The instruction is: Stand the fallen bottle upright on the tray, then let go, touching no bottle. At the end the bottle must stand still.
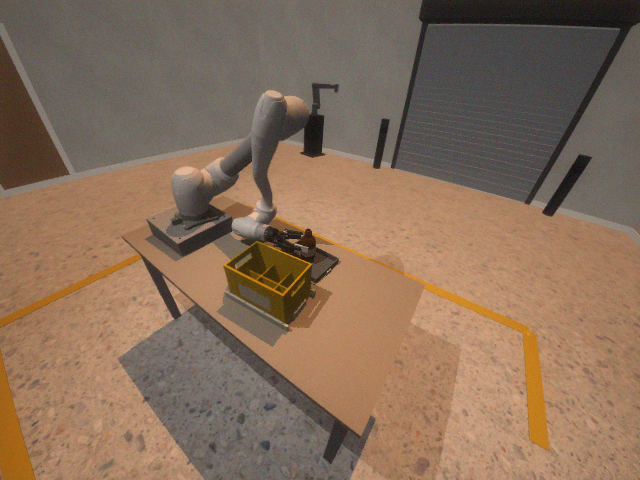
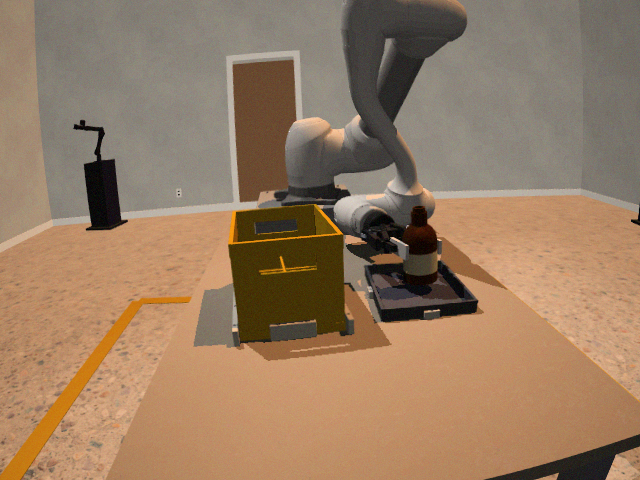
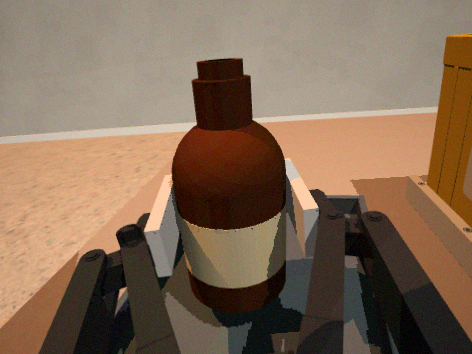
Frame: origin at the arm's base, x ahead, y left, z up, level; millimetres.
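Seen in the pictures: gripper, fingertip midpoint: [image 1: 311, 245] [image 2: 424, 250] [image 3: 230, 185]; arm's base at its link origin: [image 1: 196, 217] [image 2: 312, 198].
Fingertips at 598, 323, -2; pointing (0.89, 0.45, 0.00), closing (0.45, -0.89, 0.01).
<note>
Pixels of each thing's top centre, then the offset from my fingertips to it, as dx, dy, dz. Level surfaces: height alone.
- brown bottle at its top centre: [image 3: 212, 59] [image 2: 420, 206] [image 1: 308, 229] -15, -8, +87
- dark tray at its top centre: [image 3: 253, 270] [image 2: 416, 281] [image 1: 307, 257] -8, -14, -70
- yellow crate at its top centre: [image 2: 279, 220] [image 1: 268, 264] +64, -279, +80
- table at its surface level: dz -96
The brown bottle [image 1: 307, 246] [image 2: 419, 253] [image 3: 229, 185] with a cream label stands upright over the floor of the dark tray [image 1: 330, 268] [image 2: 429, 311]. Its base is inside the tray's walls; whether it touches the tray floor I cannot tell for certain. My gripper [image 1: 305, 245] [image 2: 421, 248] [image 3: 230, 185] is shut on the bottle, with one pale fingertip pad on each side of its body, around the top of the label. The arm reaches in low and nearly level from the robot base side.
A yellow crate [image 1: 255, 297] [image 2: 289, 294] [image 3: 450, 130] with inner dividers stands beside the tray, between low pale guides on the table [image 1: 356, 330] [image 2: 361, 403]. The robot base [image 1: 188, 232] is at the table's far end.
</note>
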